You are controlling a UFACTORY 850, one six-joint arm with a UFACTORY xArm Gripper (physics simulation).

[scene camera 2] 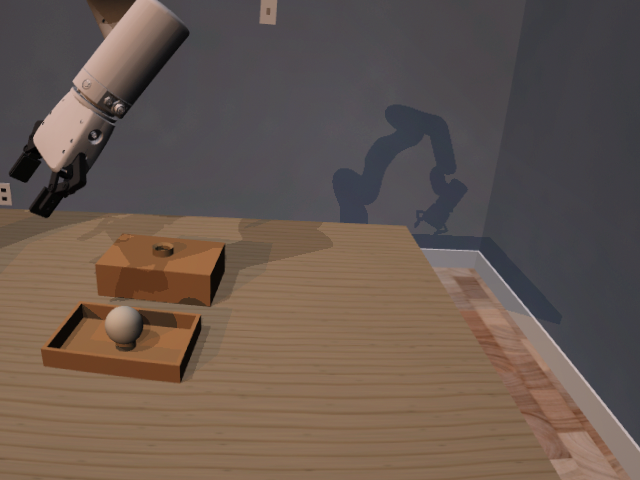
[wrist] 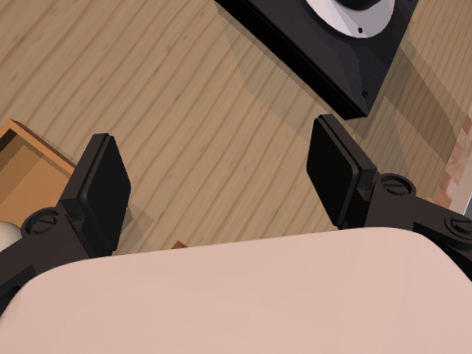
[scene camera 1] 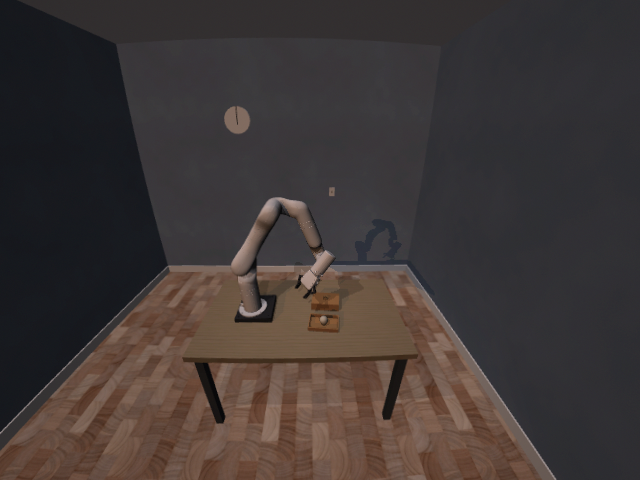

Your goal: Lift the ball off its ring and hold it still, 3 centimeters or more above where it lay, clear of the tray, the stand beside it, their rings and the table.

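Observation:
A pale grey ball (scene camera 1: 323,319) (scene camera 2: 124,324) (wrist: 8,236) sits on a small ring (scene camera 2: 125,345) inside the orange-brown tray (scene camera 1: 324,330) (scene camera 2: 111,367) (wrist: 45,146). In the wrist view the ball is partly hidden at the left edge, behind a finger linkage. The box-shaped stand (scene camera 1: 325,305) (scene camera 2: 155,282) is behind the tray, with an empty ring (scene camera 2: 162,249) on top. My gripper (scene camera 1: 302,290) (scene camera 2: 33,195) (wrist: 217,151) is open and empty. It is tilted down and to the left, above the table and to the left of the stand, apart from the ball.
The wooden table (scene camera 1: 258,343) (scene camera 2: 336,387) (wrist: 175,100) bears the tray and the stand. The arm's black base plate (scene camera 1: 256,317) (wrist: 280,47) is at the table's left part and shows at the top of the wrist view. A corner of an orange-brown thing shows just above the gripper's housing there.

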